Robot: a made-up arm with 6 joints.
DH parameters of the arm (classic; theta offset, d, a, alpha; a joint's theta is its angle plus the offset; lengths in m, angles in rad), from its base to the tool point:
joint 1: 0 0.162 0 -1.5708
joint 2: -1.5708 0 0.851 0
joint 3: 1.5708 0.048 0 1.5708
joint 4: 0 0.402 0 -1.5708
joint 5: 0 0 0 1.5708
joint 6: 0 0.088 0 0
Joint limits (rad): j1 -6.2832..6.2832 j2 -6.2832..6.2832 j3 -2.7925..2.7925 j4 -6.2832..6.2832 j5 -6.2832..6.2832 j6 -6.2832..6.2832
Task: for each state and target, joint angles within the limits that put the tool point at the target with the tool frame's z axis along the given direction. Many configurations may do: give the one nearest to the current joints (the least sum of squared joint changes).
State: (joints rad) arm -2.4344 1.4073 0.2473 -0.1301 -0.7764 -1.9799
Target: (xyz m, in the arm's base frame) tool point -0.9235 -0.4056 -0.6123 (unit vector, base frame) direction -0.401 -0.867 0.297
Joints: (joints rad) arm -2.8372 2.1715 0.3176 -0.7970 -1.4162 -1.9799
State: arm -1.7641 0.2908 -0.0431 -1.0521 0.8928 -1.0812
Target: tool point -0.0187 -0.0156 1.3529 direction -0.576 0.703 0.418
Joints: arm -1.7894 0.3240 -0.8512 -1.9379 0.8718 -1.0812
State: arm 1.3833 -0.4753 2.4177 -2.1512 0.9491 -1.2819
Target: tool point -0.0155 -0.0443 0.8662 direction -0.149 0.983 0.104
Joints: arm 1.9282 -0.6619 2.1736 -1.7938 0.2111 -1.2819
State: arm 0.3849 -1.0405 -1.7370 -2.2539 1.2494 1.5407
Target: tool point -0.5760 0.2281 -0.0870 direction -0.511 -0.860 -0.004
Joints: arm -0.4410 -1.4819 -2.2925 -1.4917 1.6238 1.5407
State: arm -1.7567 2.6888 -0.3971 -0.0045 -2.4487 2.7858
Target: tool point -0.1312 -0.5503 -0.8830 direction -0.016 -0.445 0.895
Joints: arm -1.9106 2.8015 -0.3037 -0.1508 -2.0499 2.7858
